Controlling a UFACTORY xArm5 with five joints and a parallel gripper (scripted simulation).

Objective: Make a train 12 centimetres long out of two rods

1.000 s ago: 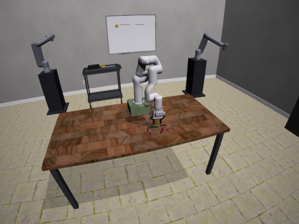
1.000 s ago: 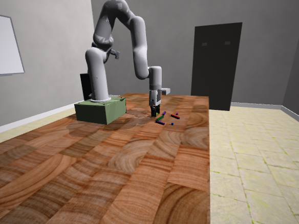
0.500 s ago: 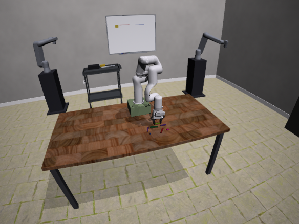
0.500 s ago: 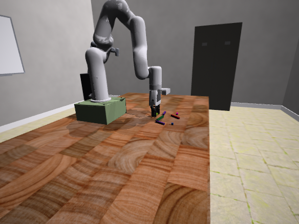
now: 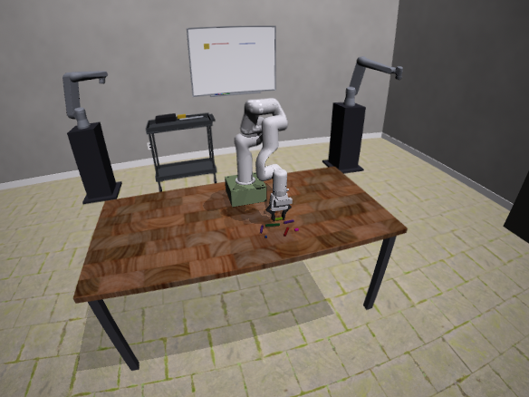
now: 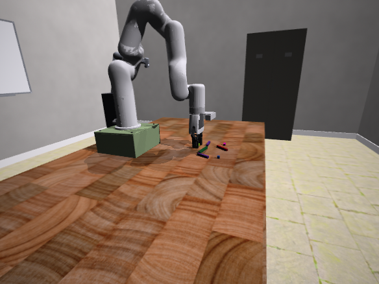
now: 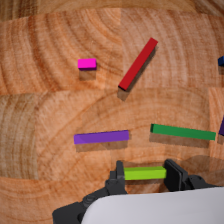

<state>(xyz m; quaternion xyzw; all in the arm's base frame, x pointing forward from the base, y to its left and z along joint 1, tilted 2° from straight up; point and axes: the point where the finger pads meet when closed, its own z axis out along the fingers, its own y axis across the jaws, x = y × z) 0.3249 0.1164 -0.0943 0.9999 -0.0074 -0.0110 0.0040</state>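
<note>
Now: the lime rod 2 cm below my hand. The rest, counted from my hand: green rod (5 cm to the right, 5 cm ahead, 2 cm below); then magenta rod (13 cm ahead, 6 cm to the left, 2 cm below); then red rod (13 cm ahead, 2 cm below).
</note>
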